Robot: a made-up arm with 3 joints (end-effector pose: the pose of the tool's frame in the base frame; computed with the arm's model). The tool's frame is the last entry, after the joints.
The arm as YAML. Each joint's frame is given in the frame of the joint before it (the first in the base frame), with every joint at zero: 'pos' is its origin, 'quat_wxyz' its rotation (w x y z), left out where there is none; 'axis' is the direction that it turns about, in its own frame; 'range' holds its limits. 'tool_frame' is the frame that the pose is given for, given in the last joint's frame.
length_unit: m
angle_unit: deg
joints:
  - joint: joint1
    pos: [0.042, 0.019, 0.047]
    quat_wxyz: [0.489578, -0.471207, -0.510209, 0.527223]
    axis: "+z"
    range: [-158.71, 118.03]
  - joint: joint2
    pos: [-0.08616, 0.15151, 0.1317]
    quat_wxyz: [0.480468, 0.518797, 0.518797, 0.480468]
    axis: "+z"
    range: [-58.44, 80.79]
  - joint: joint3
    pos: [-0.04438, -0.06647, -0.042]
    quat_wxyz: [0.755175, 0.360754, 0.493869, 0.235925]
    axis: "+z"
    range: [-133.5, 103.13]
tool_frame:
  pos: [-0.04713, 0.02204, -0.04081]
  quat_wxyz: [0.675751, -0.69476, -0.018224, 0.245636]
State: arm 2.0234 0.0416 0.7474
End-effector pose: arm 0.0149 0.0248 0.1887 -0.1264 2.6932 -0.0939
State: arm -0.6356 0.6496 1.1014
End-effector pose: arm 0.0433 -0.0210 -0.1517 -1.5706 -0.8342 -2.2368
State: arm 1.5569 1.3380 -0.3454
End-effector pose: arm 0.0346 -0.1684 0.1416 -1.4129 -2.1773 -0.5680
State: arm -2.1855 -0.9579 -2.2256
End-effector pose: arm -0.1570 0.1767 0.0013 -1.4487 1.3627 1.1604
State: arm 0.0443 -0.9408 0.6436
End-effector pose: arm -0.1084 -0.1087 0.0443 -0.6678 1.3049 2.0083
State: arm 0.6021 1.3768 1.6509
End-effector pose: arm 0.0279 -0.2560 -0.0436 2.0694 1.4480 0.3322
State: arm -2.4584 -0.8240 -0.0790
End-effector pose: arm -0.1235 0.0972 0.0209 0.1478 -0.8298 2.1146
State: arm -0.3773 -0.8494 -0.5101
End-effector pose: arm -0.1257 -0.0536 -0.0276 -1.4667 1.7605 1.7023
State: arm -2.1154 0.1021 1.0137
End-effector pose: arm 0.0055 0.1454 -0.0420 -0.9766 1.1938 -2.2482
